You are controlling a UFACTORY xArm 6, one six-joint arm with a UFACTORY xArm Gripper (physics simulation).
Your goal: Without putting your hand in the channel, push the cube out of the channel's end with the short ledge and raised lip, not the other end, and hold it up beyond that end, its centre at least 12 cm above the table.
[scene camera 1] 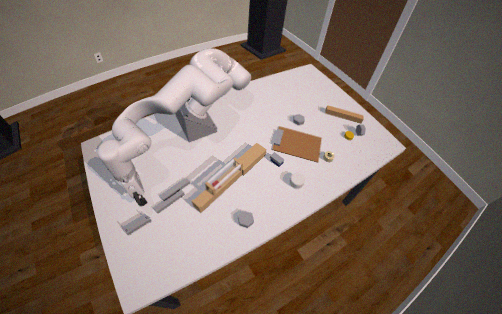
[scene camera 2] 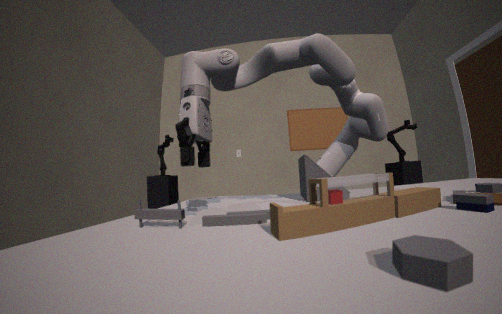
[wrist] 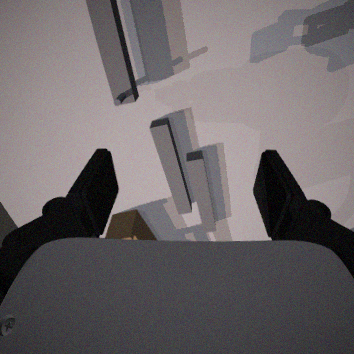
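Note:
The red cube [scene camera 1: 215, 184] [scene camera 2: 335, 196] sits inside the wooden channel [scene camera 1: 201, 201] [scene camera 2: 340, 216], near its left end, under clear strips. In the wrist view a wooden end block [wrist: 129, 223] shows at the bottom; the cube does not show there. Which end has the short ledge and raised lip is too small to tell. My gripper [scene camera 1: 140, 199] [scene camera 2: 195, 159] [wrist: 185, 169] is open and empty, pointing down, high above the table left of the channel. Two grey bars, one longer [scene camera 1: 169, 201] [wrist: 171, 167] and one beside it [wrist: 203, 190], lie below it.
A grey rack with thin posts [scene camera 1: 136, 224] [scene camera 2: 161, 215] [wrist: 107, 50] stands further left. A grey hexagonal block [scene camera 1: 245, 219] [scene camera 2: 432, 264] lies in front of the channel. A white cylinder [scene camera 1: 297, 181], a navy-and-grey block [scene camera 1: 277, 159] and a brown board [scene camera 1: 302, 145] are to the right.

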